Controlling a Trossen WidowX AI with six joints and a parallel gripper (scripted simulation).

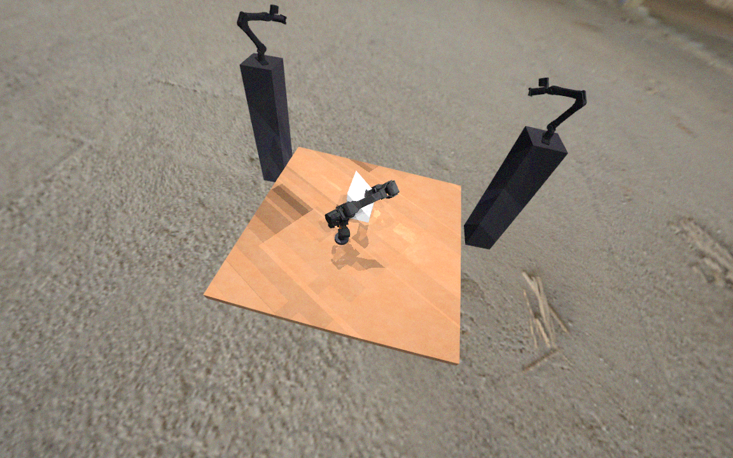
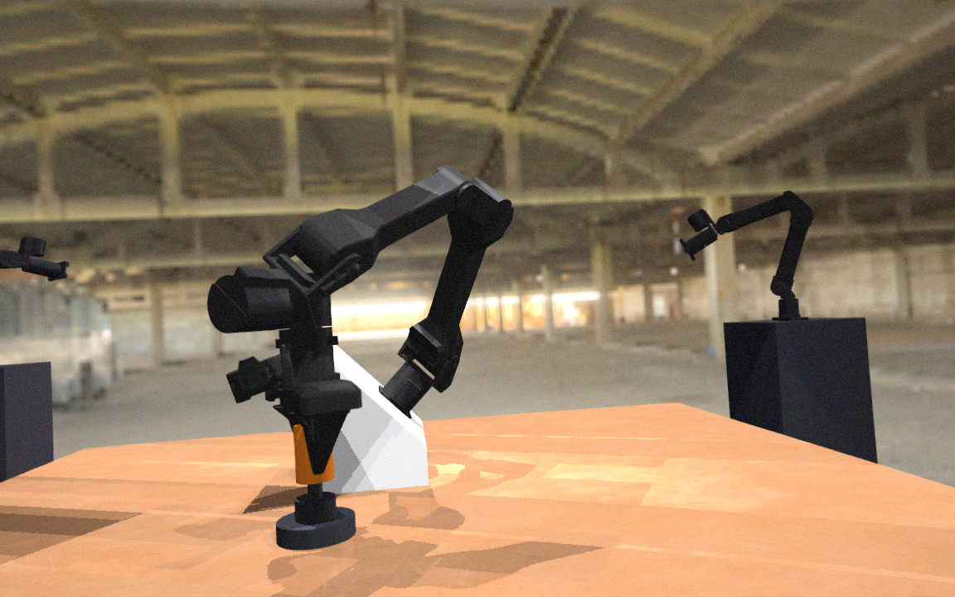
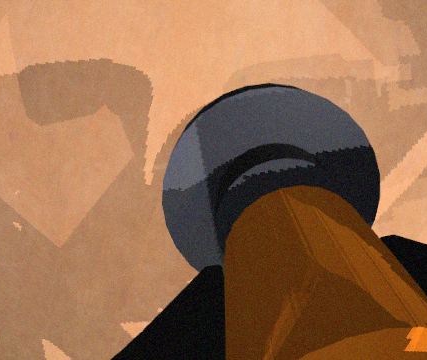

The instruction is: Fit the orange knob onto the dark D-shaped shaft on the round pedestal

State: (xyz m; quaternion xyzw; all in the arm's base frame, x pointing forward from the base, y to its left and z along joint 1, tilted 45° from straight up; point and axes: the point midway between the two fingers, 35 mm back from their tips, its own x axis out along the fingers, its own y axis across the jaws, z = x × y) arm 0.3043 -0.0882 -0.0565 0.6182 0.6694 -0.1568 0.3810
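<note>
The knob lies 2 cm above my gripper tip. The rest, counted from my gripper tip: pedestal (4 cm below).
</note>
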